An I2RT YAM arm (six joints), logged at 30 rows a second.
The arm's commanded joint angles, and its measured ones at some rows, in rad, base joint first. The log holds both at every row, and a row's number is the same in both.
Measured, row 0:
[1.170 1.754 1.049 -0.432 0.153 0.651]
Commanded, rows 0 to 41:
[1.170 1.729 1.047 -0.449 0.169 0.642]
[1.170 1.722 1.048 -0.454 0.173 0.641]
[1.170 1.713 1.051 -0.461 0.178 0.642]
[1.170 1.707 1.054 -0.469 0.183 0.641]
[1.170 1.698 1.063 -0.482 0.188 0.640]
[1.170 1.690 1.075 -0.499 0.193 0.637]
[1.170 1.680 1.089 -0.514 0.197 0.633]
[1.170 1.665 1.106 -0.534 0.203 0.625]
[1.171 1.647 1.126 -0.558 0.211 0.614]
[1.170 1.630 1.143 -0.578 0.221 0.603]
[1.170 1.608 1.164 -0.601 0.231 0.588]
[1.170 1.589 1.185 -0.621 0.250 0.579]
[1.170 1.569 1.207 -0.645 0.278 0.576]
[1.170 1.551 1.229 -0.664 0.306 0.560]
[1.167 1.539 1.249 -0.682 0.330 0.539]
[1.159 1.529 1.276 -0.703 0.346 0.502]
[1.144 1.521 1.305 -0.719 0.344 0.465]
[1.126 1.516 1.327 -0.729 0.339 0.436]
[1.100 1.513 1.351 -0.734 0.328 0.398]
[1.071 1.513 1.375 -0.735 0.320 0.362]
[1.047 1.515 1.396 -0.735 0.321 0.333]
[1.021 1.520 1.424 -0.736 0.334 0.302]
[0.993 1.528 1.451 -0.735 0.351 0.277]
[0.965 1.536 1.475 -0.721 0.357 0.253]
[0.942 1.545 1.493 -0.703 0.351 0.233]
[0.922 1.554 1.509 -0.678 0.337 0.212]
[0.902 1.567 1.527 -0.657 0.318 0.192]
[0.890 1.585 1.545 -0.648 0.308 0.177]
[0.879 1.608 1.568 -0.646 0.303 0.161]
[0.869 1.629 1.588 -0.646 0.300 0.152]
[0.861 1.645 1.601 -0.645 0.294 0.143]
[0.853 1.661 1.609 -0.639 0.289 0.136]
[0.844 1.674 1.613 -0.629 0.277 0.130]
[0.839 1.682 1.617 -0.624 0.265 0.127]
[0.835 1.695 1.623 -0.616 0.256 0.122]
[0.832 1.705 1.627 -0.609 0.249 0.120]
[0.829 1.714 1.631 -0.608 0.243 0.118]
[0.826 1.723 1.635 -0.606 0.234 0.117]
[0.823 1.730 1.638 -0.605 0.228 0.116]
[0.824 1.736 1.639 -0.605 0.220 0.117]
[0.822 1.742 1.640 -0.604 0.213 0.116]
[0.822 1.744 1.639 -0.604 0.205 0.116]
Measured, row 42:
[0.824 1.736 1.631 -0.628 0.242 0.130]
